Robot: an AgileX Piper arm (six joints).
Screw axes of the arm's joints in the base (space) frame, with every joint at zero. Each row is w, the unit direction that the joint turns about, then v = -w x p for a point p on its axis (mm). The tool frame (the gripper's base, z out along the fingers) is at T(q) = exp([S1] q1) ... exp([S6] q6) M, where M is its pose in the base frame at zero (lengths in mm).
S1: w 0 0 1 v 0 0 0
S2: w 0 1 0 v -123 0 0
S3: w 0 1 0 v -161.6 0 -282.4
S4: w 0.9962 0 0.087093 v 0 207.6 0
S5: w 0 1 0 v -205.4 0 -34.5
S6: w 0.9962 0 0.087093 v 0 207.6 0
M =
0.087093 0 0.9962 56.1
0 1 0 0
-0.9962 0 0.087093 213.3
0 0 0 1
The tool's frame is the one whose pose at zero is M.
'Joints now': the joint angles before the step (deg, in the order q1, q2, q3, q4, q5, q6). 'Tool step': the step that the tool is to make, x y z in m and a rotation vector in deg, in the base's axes. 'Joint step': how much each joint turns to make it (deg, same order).
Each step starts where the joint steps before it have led.
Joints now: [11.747 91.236 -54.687 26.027 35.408 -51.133]
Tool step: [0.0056 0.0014 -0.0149 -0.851 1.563 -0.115]
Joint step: [0.211 2.850 -0.011 -0.253 -1.262 0.001]
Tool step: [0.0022 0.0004 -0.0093 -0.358 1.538 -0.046]
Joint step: [0.002 1.693 0.011 0.006 -0.138 -0.005]
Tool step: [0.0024 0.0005 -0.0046 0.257 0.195 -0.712]
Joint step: [0.000 0.937 -0.002 0.649 -0.891 0.012]
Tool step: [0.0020 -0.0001 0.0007 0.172 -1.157 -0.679]
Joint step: [0.001 0.003 -0.008 0.347 -1.302 0.006]
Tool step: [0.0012 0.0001 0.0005 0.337 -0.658 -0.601]
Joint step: [-0.008 -0.003 0.011 0.528 -0.805 -0.019]
